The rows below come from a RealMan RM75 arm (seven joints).
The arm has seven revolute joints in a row. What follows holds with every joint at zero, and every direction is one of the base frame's. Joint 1 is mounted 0.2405 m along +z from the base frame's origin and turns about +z. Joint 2 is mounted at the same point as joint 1 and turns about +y. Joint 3 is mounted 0.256 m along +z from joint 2 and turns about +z. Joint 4 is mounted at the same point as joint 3 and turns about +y. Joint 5 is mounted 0.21 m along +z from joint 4 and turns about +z. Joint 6 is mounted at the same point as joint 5 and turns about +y. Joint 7 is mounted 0.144 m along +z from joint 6 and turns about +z. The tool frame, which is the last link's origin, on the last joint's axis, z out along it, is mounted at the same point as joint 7; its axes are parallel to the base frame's.
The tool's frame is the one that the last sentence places.
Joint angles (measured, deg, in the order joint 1, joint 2, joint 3, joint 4, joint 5, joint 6, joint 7), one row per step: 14.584, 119.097, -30.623, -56.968, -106.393, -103.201, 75.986; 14.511, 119.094, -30.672, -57.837, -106.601, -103.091, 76.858; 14.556, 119.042, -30.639, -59.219, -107.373, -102.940, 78.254; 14.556, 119.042, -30.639, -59.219, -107.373, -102.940, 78.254; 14.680, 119.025, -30.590, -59.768, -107.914, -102.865, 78.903; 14.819, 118.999, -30.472, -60.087, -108.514, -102.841, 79.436
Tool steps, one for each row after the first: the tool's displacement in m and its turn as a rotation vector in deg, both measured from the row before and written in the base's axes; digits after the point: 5 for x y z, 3 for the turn. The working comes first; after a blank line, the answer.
Tool pose at each row, in the base's axes (x y z in m, rotation vector in deg; the steps are taken from these numbers as rounded here): 0.29992, 0.26443, 0.08850, -142.967, 25.195, 43.635; 0.29959, 0.26484, 0.09052, -142.972, 25.642, 42.972; 0.29929, 0.26589, 0.09365, -143.195, 26.422, 41.519; 0.29929, 0.26589, 0.09365, -143.195, 26.422, 41.519; 0.29914, 0.26667, 0.09464, -143.396, 26.879, 40.782; 0.29941, 0.26717, 0.09512, -143.614, 27.443, 40.154

-0.00033, 0.00041, 0.00202, -0.086, -0.380, -0.444; -0.00030, 0.00105, 0.00313, -0.326, -0.887, -0.773; 0.00000, 0.00000, 0.00000, 0.000, 0.000, 0.000; -0.00015, 0.00078, 0.00099, -0.271, -0.442, -0.400; 0.00027, 0.00050, 0.00048, -0.335, -0.342, -0.434
